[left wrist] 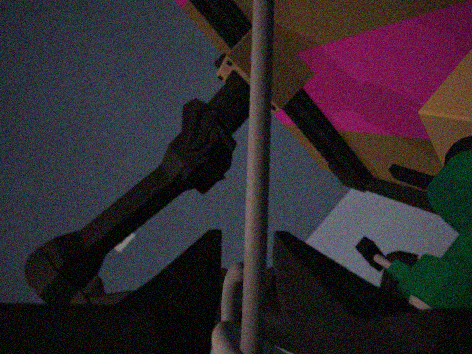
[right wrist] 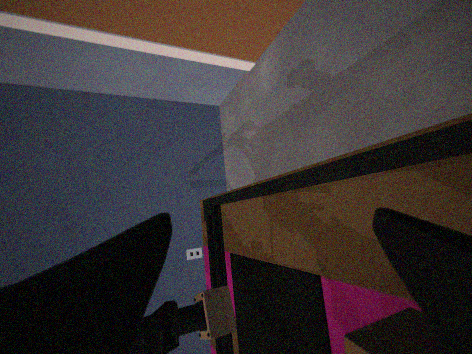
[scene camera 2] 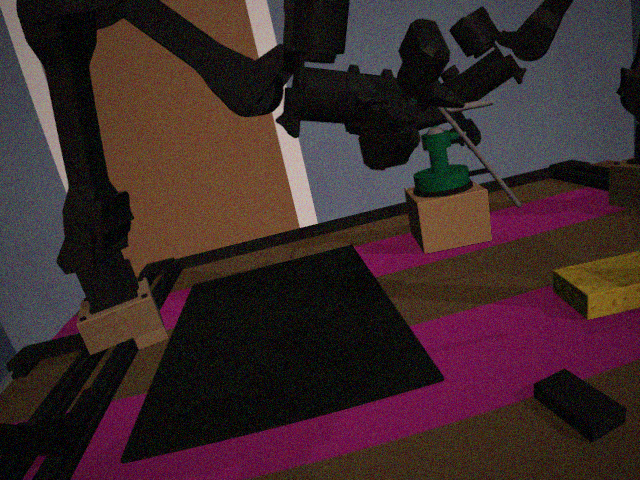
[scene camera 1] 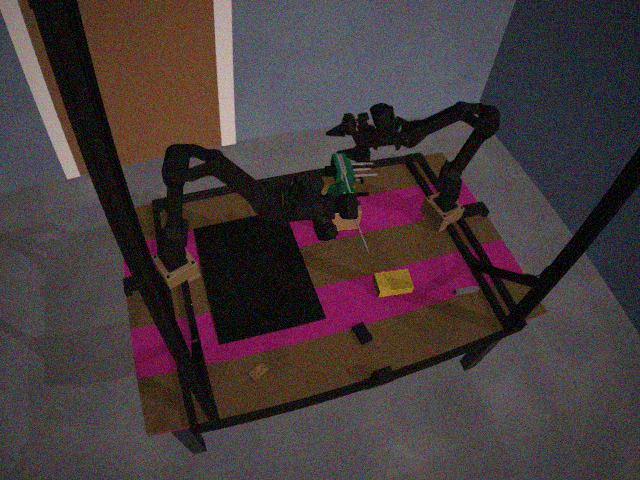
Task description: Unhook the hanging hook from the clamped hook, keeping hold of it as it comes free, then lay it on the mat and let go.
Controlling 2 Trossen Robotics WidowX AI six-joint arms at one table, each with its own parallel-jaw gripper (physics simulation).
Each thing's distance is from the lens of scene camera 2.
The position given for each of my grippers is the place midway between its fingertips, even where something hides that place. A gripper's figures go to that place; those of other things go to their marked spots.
my left gripper [scene camera 2: 458,110]: 54 cm
small black block [scene camera 2: 590,412]: 35 cm
black mat [scene camera 2: 280,344]: 48 cm
wooden block [scene camera 2: 437,223]: 64 cm
green clamp [scene camera 2: 441,176]: 63 cm
The marked spots on the wooden block and the small black block are 38 cm apart.
